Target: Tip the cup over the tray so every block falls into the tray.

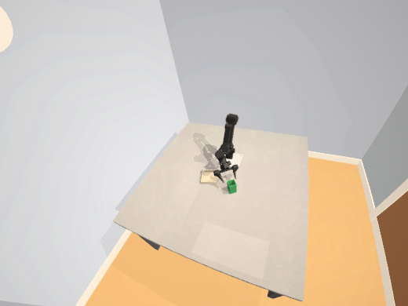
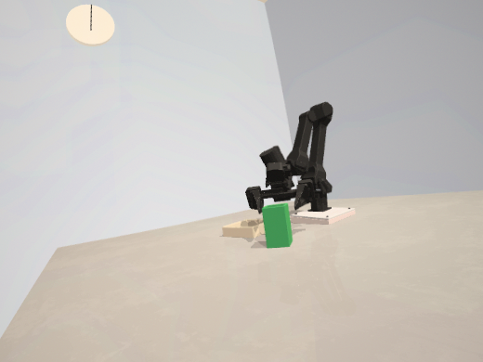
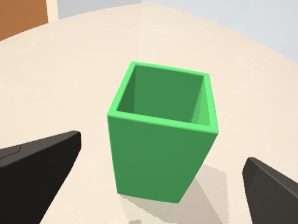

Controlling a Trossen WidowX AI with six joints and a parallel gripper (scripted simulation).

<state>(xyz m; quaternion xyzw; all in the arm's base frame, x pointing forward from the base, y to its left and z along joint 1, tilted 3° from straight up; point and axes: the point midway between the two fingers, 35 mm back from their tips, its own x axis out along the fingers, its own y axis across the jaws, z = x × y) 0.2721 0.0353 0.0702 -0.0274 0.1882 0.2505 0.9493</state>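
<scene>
Right now my gripper tip is 3 cm short of the green square cup, 2 cm to the right of it and 5 cm above it.
</scene>
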